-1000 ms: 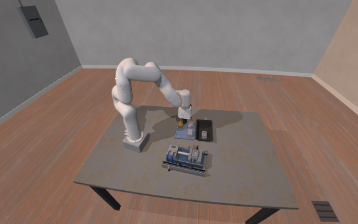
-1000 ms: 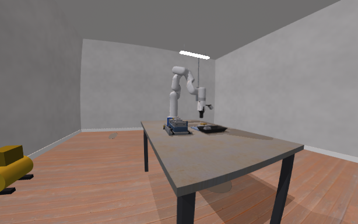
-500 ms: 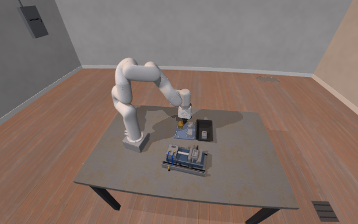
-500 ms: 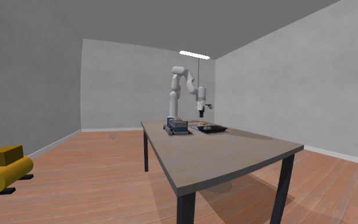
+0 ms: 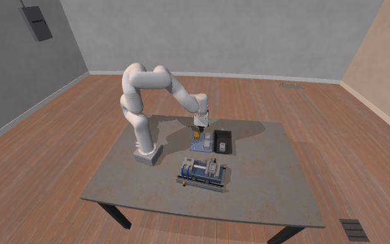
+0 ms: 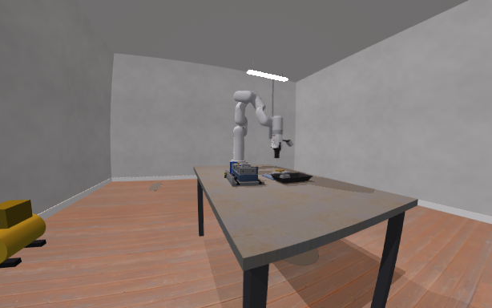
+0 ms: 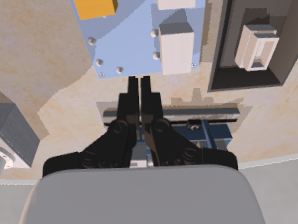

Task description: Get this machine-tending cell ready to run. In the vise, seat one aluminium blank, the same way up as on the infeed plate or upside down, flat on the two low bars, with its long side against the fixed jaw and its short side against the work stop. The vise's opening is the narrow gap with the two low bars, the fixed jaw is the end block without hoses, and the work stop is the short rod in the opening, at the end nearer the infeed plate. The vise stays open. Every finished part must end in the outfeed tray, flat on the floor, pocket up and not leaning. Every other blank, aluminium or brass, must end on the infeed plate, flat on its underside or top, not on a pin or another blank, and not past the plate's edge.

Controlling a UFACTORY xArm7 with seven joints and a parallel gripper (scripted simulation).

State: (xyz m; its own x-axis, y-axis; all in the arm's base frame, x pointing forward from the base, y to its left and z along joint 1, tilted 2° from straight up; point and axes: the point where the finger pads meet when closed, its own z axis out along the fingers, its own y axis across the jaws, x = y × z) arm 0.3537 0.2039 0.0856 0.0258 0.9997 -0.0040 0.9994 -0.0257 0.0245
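My hand is 4 cm short of the white piston rod, 27 cm to the left of it and 8 cm above it. From my hand the other things lie so: brass blank (5 cm behind, 6 cm to the left, 13 cm below); then vise (6 cm ahead, 27 cm to the right, 12 cm below).
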